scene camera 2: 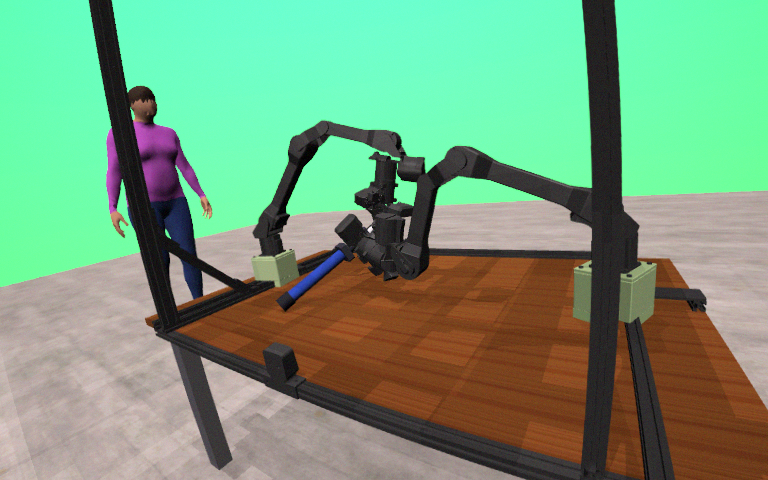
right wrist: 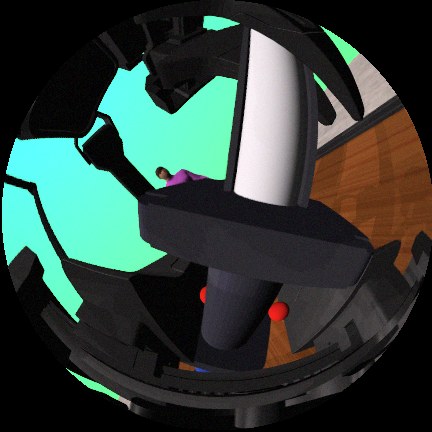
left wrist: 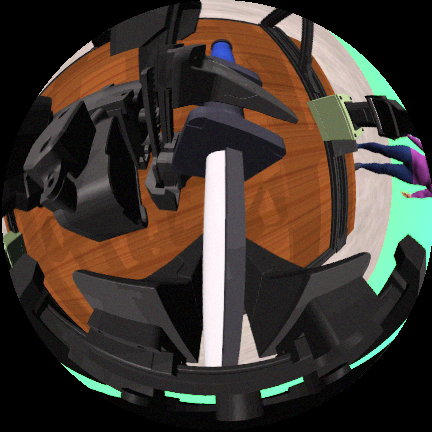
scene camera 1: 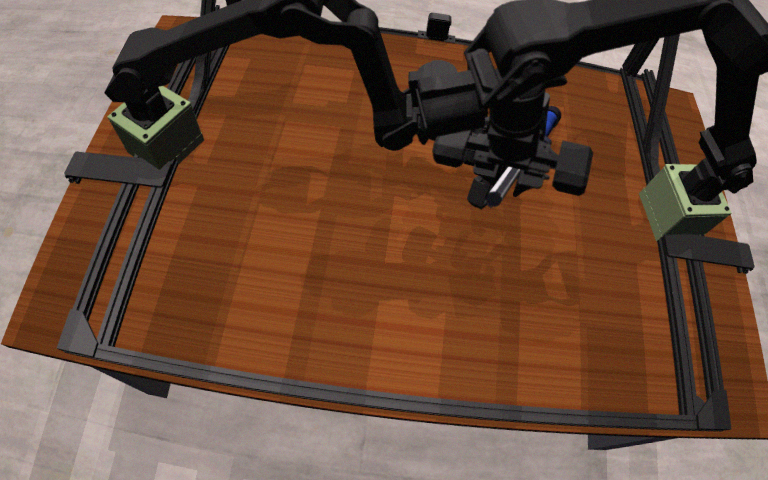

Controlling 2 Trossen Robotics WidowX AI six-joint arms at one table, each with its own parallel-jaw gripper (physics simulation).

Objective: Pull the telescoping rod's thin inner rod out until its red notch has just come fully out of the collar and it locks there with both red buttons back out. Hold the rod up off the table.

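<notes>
The rod is held tilted above the table, its blue outer tube (scene camera 1: 551, 121) (scene camera 2: 314, 278) (left wrist: 222, 50) reaching down to a black end cap (scene camera 2: 284, 301). A dark collar (left wrist: 227, 137) (right wrist: 255, 240) with a wide flange sits at the tube's upper end. The white and grey inner rod (scene camera 1: 502, 185) (left wrist: 215, 250) (right wrist: 270, 120) comes out of it. My left gripper (left wrist: 219, 239) is shut on the inner rod. My right gripper (right wrist: 236, 232) is shut on the collar below the flange. Two red buttons (right wrist: 278, 311) show at the collar's narrow part, one partly hidden. No red notch shows.
Both arms meet close together over the wooden table (scene camera 1: 339, 339) (scene camera 2: 453, 390). A black frame rail (scene camera 1: 339, 390) runs along the table's edge. A small black camera block (scene camera 1: 438, 26) (scene camera 2: 280, 360) stands at an edge. A person (scene camera 2: 161, 164) stands beyond the table.
</notes>
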